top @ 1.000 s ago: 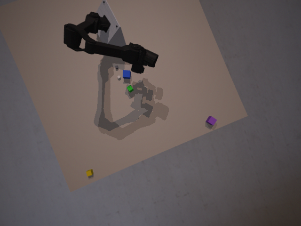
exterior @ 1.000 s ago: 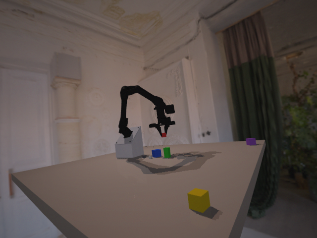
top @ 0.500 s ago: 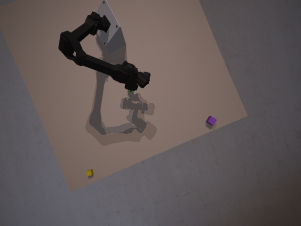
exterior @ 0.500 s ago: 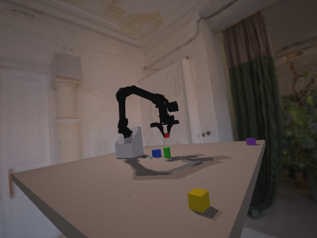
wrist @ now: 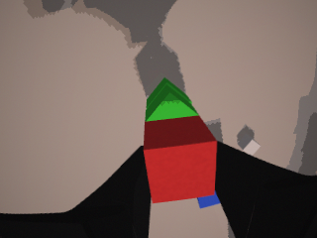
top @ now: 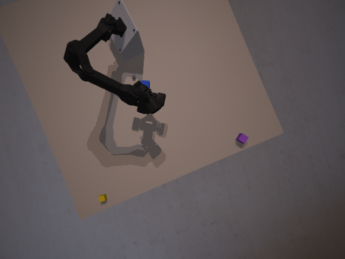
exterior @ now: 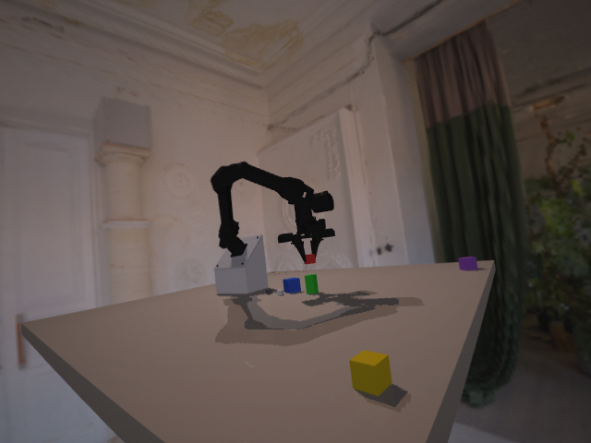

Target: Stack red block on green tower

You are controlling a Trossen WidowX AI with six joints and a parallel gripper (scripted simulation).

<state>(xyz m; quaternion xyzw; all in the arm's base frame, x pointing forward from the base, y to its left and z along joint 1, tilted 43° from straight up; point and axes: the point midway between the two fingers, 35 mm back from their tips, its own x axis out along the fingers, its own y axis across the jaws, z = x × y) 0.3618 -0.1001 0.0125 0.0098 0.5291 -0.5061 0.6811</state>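
Right now the blue block is 100 mm behind my gripper tip, 80 mm below it and 30 mm to the left of it. Also, from my gripper tip: red block 10 mm above; small white cube 110 mm behind, 100 mm below, 20 mm to the right; small grey cube 180 mm behind, 100 mm below.
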